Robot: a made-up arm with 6 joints. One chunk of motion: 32 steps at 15 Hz.
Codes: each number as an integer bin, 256 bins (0 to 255) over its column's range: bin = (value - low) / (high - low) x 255, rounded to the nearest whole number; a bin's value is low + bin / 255 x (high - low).
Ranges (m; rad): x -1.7..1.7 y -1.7..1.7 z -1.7..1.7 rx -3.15..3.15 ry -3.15..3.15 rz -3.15..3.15
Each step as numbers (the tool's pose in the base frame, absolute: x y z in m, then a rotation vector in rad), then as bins.
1 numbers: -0.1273 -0.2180 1.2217 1.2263 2.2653 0.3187
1 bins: 118 111 219 177 219 140
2 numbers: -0.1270 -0.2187 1.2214 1.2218 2.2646 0.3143
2 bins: 118 111 219 177 219 140
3 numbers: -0.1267 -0.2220 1.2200 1.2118 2.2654 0.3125
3 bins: 118 111 219 177 219 140
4 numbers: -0.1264 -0.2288 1.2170 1.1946 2.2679 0.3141
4 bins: 118 110 219 176 219 140
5 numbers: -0.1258 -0.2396 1.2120 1.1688 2.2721 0.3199
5 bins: 118 110 218 175 219 140
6 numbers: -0.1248 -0.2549 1.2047 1.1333 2.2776 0.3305
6 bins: 118 108 218 173 220 141
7 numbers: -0.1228 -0.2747 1.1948 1.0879 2.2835 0.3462
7 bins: 118 107 217 172 220 142
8 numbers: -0.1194 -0.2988 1.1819 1.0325 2.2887 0.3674
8 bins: 119 105 216 169 220 142
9 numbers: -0.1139 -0.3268 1.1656 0.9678 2.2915 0.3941
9 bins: 119 103 215 167 220 143
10 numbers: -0.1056 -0.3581 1.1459 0.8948 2.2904 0.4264
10 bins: 120 101 213 164 220 145
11 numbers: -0.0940 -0.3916 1.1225 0.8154 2.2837 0.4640
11 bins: 120 98 212 161 220 146
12 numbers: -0.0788 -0.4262 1.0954 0.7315 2.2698 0.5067
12 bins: 122 96 210 157 219 148
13 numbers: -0.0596 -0.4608 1.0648 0.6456 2.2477 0.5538
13 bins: 123 93 207 154 218 150
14 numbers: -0.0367 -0.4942 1.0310 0.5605 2.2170 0.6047
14 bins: 125 90 205 150 217 152
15 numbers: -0.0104 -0.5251 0.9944 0.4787 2.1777 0.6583
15 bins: 127 88 202 147 216 154
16 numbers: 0.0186 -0.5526 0.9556 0.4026 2.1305 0.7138
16 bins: 129 86 199 144 214 156
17 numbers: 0.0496 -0.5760 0.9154 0.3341 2.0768 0.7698
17 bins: 131 84 196 141 212 159
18 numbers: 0.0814 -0.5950 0.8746 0.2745 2.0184 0.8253
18 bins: 134 83 193 139 209 161
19 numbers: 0.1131 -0.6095 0.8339 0.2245 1.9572 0.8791
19 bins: 136 82 190 137 207 163
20 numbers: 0.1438 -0.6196 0.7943 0.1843 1.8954 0.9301
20 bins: 138 81 187 135 204 165
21 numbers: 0.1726 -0.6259 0.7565 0.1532 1.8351 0.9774
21 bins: 140 81 184 134 202 167
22 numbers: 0.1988 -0.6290 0.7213 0.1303 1.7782 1.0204
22 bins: 142 80 182 133 199 169
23 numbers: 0.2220 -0.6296 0.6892 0.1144 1.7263 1.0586
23 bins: 144 80 179 132 197 170
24 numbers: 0.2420 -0.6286 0.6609 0.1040 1.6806 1.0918
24 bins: 146 80 177 132 196 172
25 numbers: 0.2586 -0.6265 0.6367 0.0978 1.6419 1.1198
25 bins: 147 81 175 131 194 173
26 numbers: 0.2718 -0.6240 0.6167 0.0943 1.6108 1.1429
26 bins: 148 81 174 131 193 174
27 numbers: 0.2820 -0.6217 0.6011 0.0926 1.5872 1.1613
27 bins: 149 81 173 131 192 175
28 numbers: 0.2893 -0.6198 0.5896 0.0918 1.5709 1.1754
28 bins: 149 81 172 131 191 175
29 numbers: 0.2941 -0.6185 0.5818 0.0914 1.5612 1.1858
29 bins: 150 81 171 131 191 175
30 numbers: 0.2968 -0.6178 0.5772 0.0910 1.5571 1.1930
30 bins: 150 81 171 131 191 176
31 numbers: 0.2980 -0.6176 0.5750 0.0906 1.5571 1.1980
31 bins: 150 81 171 131 191 176
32 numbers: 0.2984 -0.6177 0.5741 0.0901 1.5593 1.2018
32 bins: 150 81 171 131 191 176
